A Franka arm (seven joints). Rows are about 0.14 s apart.
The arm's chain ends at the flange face. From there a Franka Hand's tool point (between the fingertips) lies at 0.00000 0.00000 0.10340 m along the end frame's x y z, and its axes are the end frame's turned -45 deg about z.
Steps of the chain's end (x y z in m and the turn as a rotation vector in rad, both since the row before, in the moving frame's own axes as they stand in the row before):
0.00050, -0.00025, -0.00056, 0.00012, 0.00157, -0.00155
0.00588, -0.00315, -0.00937, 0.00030, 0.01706, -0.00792
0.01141, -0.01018, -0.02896, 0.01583, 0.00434, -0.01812
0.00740, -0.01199, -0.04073, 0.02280, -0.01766, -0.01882
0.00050, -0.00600, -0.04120, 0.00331, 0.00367, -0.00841
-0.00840, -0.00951, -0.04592, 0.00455, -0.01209, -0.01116
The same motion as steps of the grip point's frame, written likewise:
0.00065, 0.00028, -0.00056, -0.00103, 0.00120, -0.00155
0.00766, 0.00315, -0.00939, -0.01185, 0.01228, -0.00792
0.01673, 0.00002, -0.02897, 0.00812, 0.01426, -0.01812
0.01406, -0.00621, -0.04077, 0.02861, 0.00363, -0.01882
0.00511, -0.00386, -0.04120, -0.00025, 0.00494, -0.00841
0.00023, -0.01388, -0.04593, 0.01177, -0.00533, -0.01116

